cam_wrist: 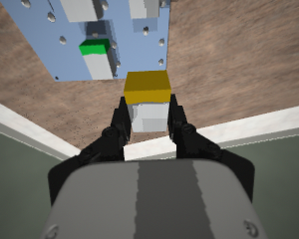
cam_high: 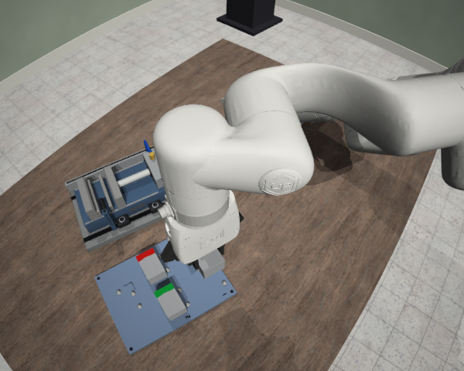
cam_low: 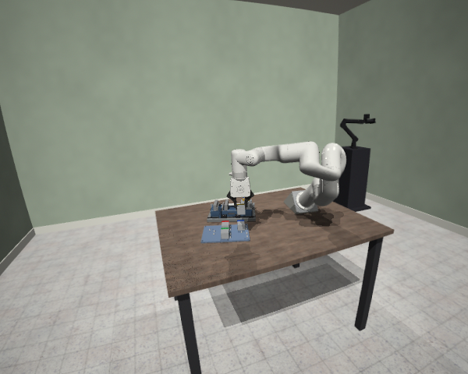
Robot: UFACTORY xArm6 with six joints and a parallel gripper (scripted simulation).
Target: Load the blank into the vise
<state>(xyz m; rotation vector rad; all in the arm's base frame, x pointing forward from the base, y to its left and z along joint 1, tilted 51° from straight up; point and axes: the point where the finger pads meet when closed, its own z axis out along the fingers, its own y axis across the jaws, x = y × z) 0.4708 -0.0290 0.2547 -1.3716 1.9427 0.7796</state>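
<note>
The yellow-ended blank lies 20 mm below my hand. Round my hand: green-ended blank (160 mm below, 90 mm ahead, 20 mm to the right); then red-ended blank (160 mm below, 110 mm to the right, 60 mm ahead); then blue-ended blank (160 mm below, 90 mm to the right, 20 mm behind).
</note>
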